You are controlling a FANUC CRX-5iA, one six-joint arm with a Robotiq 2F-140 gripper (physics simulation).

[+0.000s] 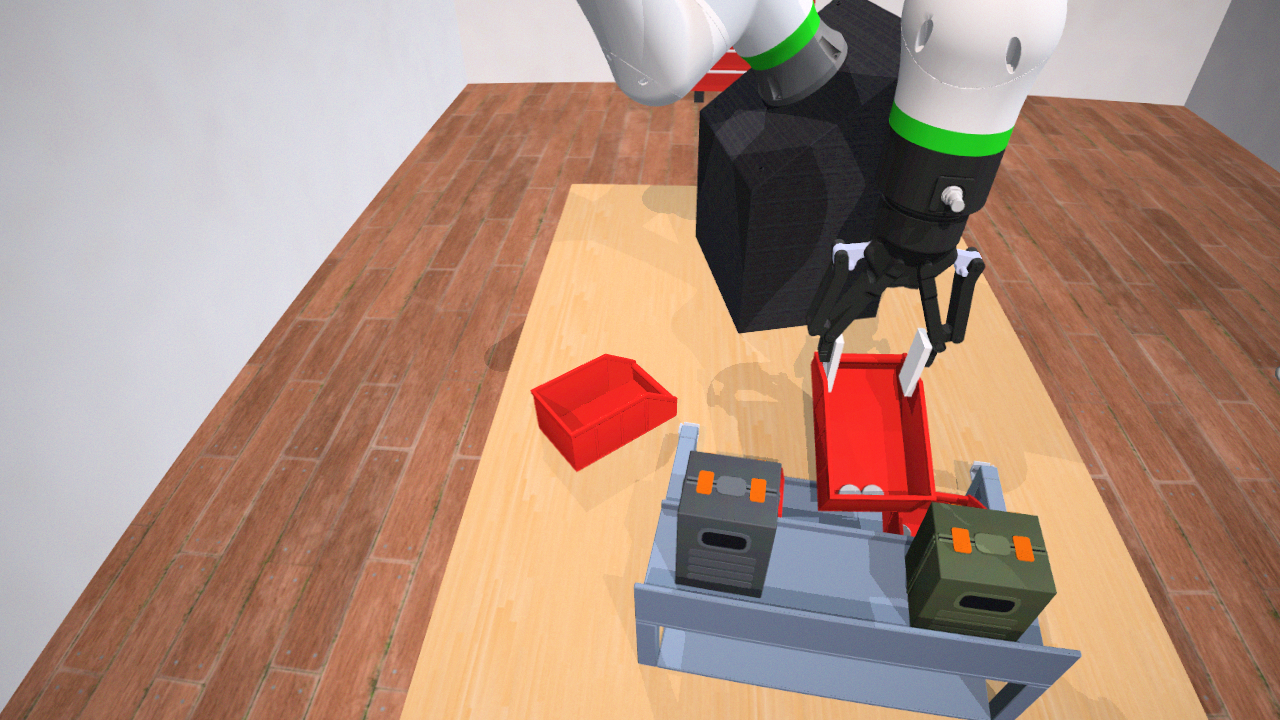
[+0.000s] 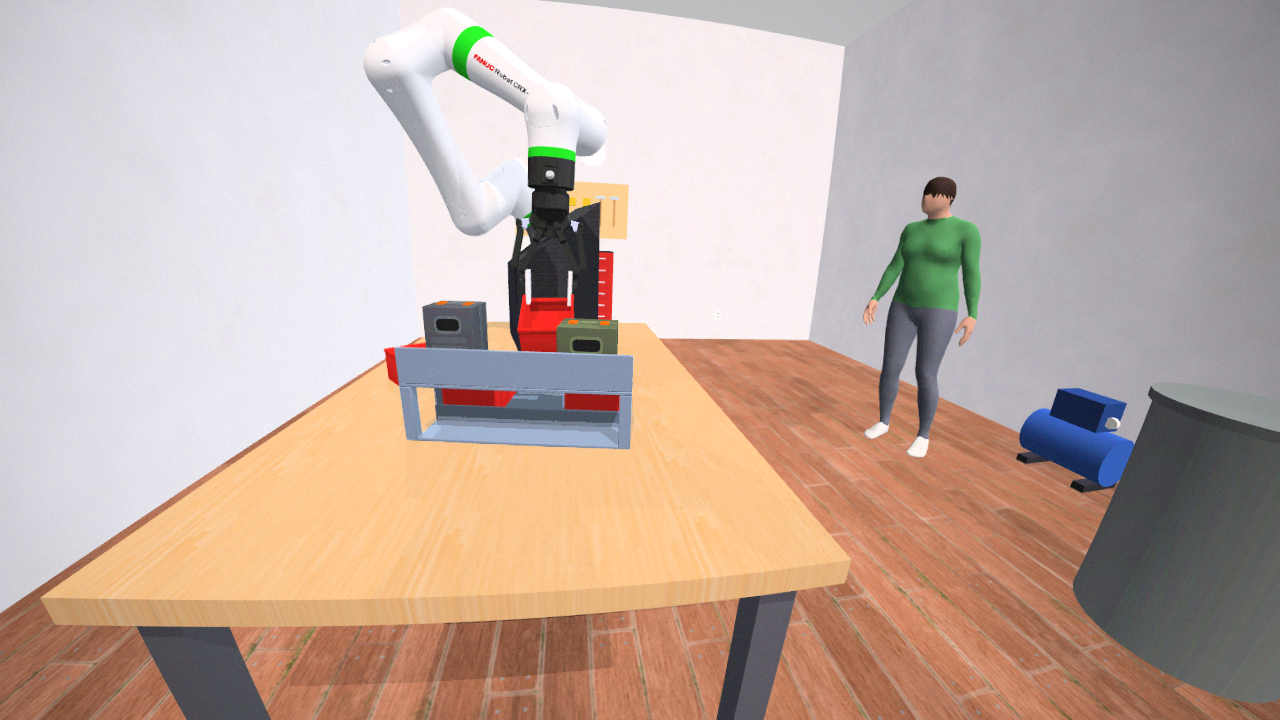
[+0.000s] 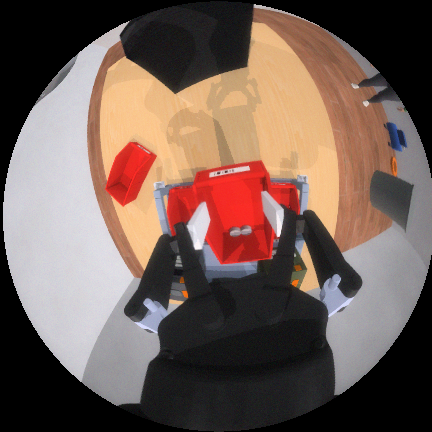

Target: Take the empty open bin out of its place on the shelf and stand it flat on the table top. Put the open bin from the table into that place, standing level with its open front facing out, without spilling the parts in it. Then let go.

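Places are measured from the arm's base along level axes (x back, y left, z down), in metres.
Pixels of known places: gripper, fingertip midpoint: (image 1: pixel 865 384) (image 2: pixel 549 304) (image 3: pixel 234 205); arm's base at its link origin: (image 1: pixel 803 70).
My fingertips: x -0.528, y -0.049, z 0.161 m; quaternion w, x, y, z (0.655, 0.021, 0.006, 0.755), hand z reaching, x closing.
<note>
Ahead of a thing's pixels: the offset from my fingertips to its top centre. "pt": to the spot under its first point.
The red bin with parts @(pt dz +0.059, dx -0.025, dy +0.002 m) (image 1: pixel 863 438) (image 2: pixel 541 342) (image 3: pixel 232 195) is in the air just above the shelf rack (image 1: pixel 841 617) (image 2: pixel 514 368) (image 3: pixel 161 212), over the gap between two shelved bins. It looks tilted, its labelled open front higher, facing the robot side. Two round grey parts @(pt dz +0.084, dx -0.075, dy -0.010 m) (image 1: pixel 861 489) @(pt dz +0.077, dx -0.084, dy -0.013 m) (image 3: pixel 240 231) lie at its back wall. My gripper (image 1: pixel 870 392) (image 2: pixel 548 300) (image 3: pixel 234 205) holds it with both white fingers spread against the inner side walls. The empty red bin @(pt dz +0.161, dx +0.106, dy -0.268 m) (image 1: pixel 617 429) (image 2: pixel 402 362) (image 3: pixel 131 170) stands flat on the table, left of the rack.
Red bins @(pt dz +0.191, dx -0.008, dy -0.174 m) (image 3: pixel 178 205) @(pt dz +0.191, dx -0.075, dy +0.138 m) (image 3: pixel 287 194) sit in the rack left and right of the gap. A grey case @(pt dz +0.001, dx -0.174, dy -0.177 m) (image 1: pixel 729 537) (image 2: pixel 454 326) and a green case @(dz +0.003, dx -0.204, dy +0.050 m) (image 1: pixel 984 555) (image 2: pixel 586 335) stand on top. The black robot base (image 1: pixel 760 205) (image 3: pixel 190 45) is behind the gripper.
</note>
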